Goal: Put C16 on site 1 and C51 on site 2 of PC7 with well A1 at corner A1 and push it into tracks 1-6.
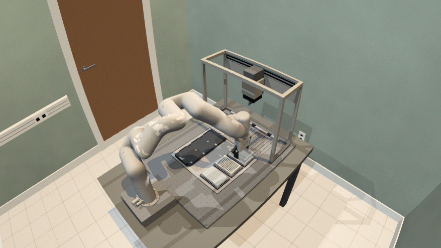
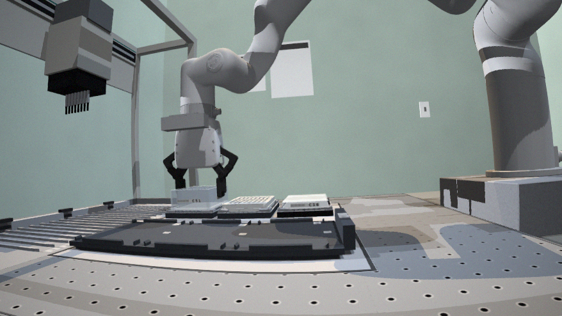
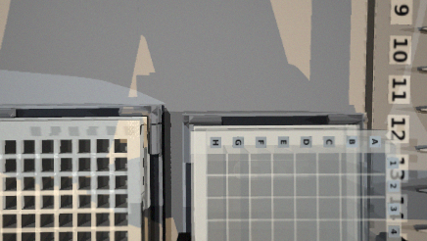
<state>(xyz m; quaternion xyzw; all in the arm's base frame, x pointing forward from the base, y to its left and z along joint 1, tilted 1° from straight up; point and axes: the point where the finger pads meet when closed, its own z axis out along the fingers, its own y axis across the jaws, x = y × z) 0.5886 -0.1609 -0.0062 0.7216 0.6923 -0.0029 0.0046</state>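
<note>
The nest S3 is 40 mm below my hand. Round my hand: 384-well plate C16: 220 mm behind, 20 mm below, 10 mm to the left; then carrier PC7: 240 mm to the left, 90 mm behind, 30 mm below; then nest S1: 220 mm behind, 40 mm below, 10 mm to the left.
</note>
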